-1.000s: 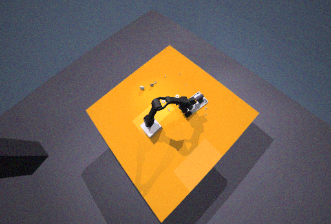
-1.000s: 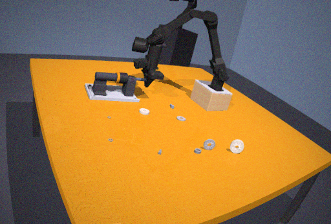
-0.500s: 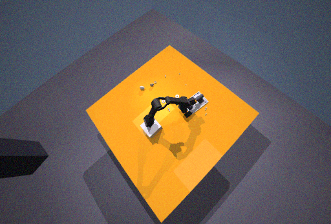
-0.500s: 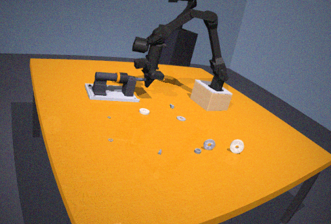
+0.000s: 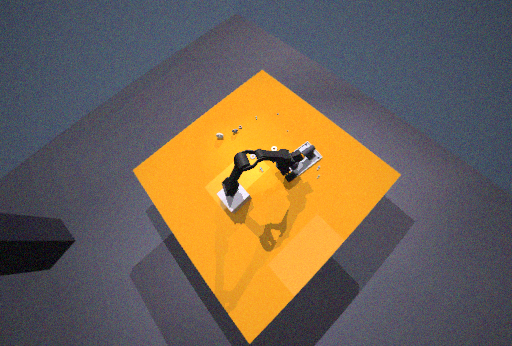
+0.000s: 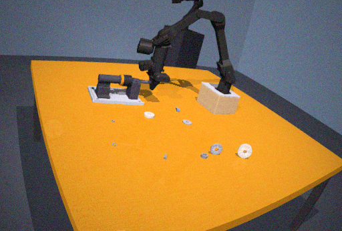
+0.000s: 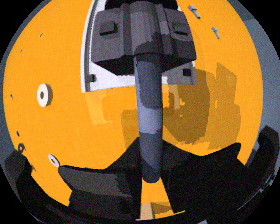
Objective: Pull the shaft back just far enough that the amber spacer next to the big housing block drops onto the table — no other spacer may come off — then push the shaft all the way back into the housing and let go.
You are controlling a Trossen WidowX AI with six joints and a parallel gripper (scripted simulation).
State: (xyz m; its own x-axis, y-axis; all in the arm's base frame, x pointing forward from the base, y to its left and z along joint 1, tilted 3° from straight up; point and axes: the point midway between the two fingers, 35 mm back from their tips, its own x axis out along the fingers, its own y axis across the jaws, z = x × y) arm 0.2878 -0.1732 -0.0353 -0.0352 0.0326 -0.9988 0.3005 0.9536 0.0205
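Right now my gripper tip is 8 cm short of the dark shaft, 3 cm below it and 2 cm to the left of it. The rest, counted from my gripper tip: grey ring: 23 cm to the left, 4 cm below, 2 cm behind; then amber spacer: 14 cm ahead, 5 cm to the right, 3 cm above; then white ring: 14 cm to the left, 11 cm ahead, 4 cm below.
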